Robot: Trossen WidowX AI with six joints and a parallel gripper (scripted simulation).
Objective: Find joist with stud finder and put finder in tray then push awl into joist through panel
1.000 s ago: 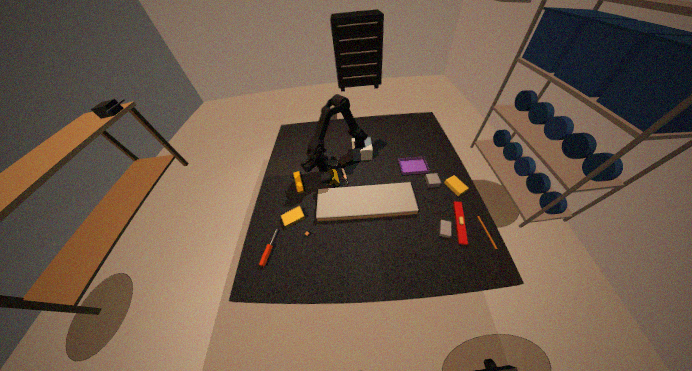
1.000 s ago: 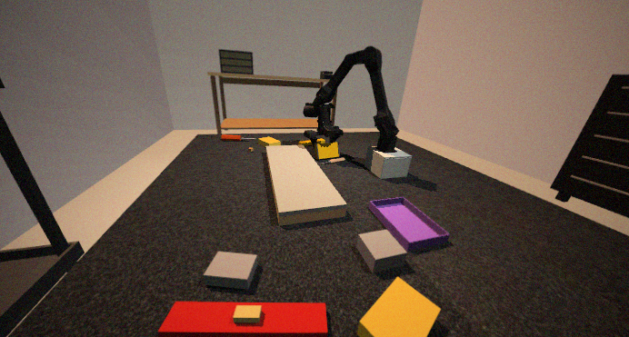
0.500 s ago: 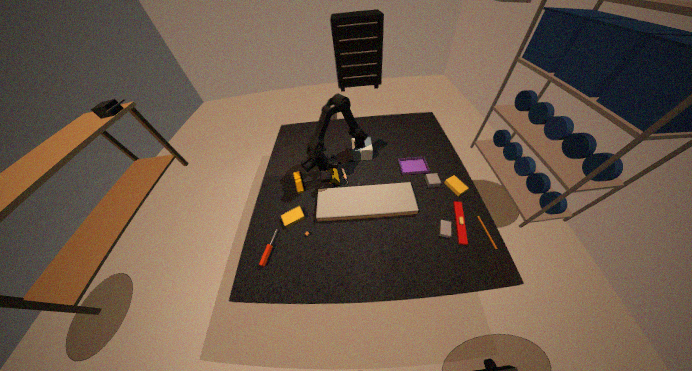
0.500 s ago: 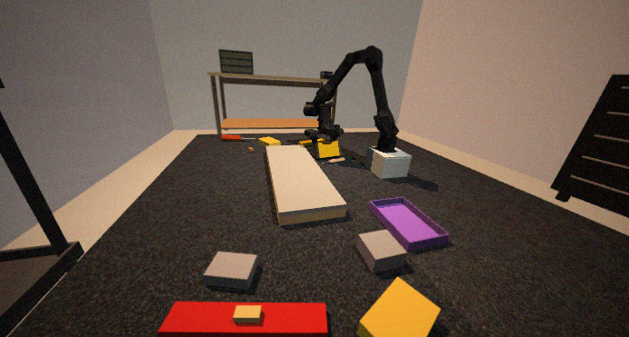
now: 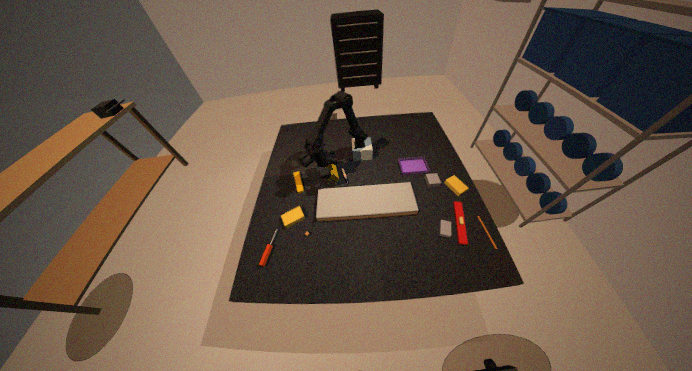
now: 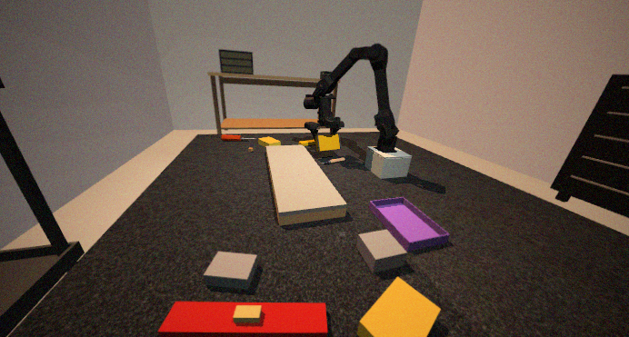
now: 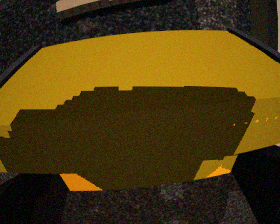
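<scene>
Now: the awl 10 cm to the left of my gripper tip, 6 cm below it and 1 cm ahead of it. From my gripper tip the other things lie so: purple tray: 53 cm to the left, 5 cm below, 1 cm behind; stud finder: 1 cm to the left, 1 cm ahead; square indicator window: 3 cm ahead, 1 cm below.
</scene>
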